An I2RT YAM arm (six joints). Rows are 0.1 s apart.
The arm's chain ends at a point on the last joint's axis. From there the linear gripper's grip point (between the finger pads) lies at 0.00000 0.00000 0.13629 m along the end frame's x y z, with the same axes.
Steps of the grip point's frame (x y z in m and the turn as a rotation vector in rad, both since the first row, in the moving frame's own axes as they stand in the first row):
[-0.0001, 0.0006, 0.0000, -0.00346, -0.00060, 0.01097]
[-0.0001, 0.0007, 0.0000, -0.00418, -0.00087, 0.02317]
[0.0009, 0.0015, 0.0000, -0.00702, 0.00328, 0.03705]
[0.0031, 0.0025, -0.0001, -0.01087, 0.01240, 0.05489]
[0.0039, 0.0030, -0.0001, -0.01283, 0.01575, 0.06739]
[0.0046, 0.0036, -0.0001, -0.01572, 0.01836, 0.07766]
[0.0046, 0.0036, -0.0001, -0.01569, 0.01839, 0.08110]
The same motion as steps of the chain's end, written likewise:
[0.0000, 0.0001, 0.0000, -0.00346, -0.00060, 0.01097]
[0.0000, 0.0001, 0.0000, -0.00418, -0.00087, 0.02317]
[0.0005, 0.0005, 0.0000, -0.00702, 0.00328, 0.03705]
[0.0015, 0.0010, -0.0001, -0.01087, 0.01240, 0.05489]
[0.0018, 0.0012, -0.0001, -0.01283, 0.01575, 0.06739]
[0.0022, 0.0014, -0.0001, -0.01572, 0.01836, 0.07766]
[0.0022, 0.0014, -0.0001, -0.01569, 0.01839, 0.08110]

